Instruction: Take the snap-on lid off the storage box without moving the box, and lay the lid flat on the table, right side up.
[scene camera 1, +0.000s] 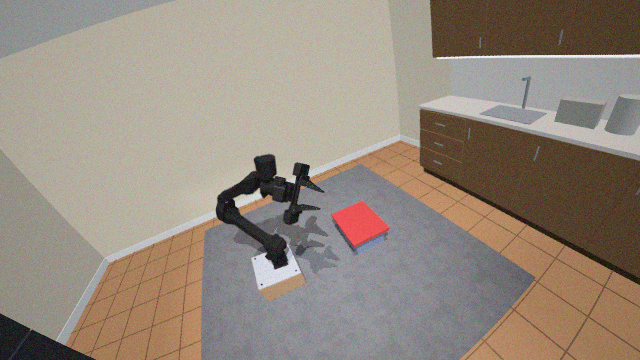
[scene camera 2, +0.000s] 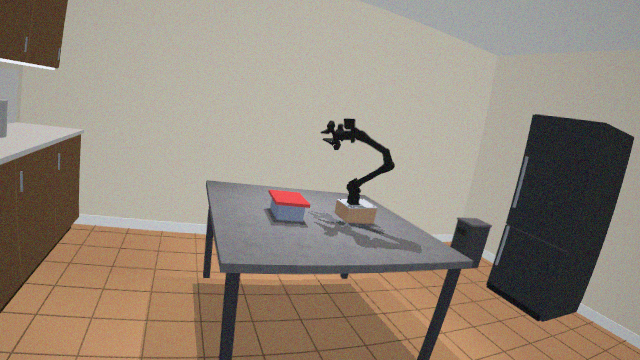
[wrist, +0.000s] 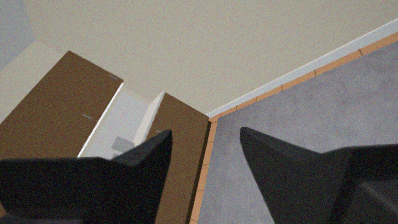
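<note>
There is my gripper (scene camera 1: 322, 200), and I find the same gripper (wrist: 206, 134) in the wrist view. I can also see a lid (scene camera 1: 360, 223), though in the wrist view the lid is out of frame.
</note>
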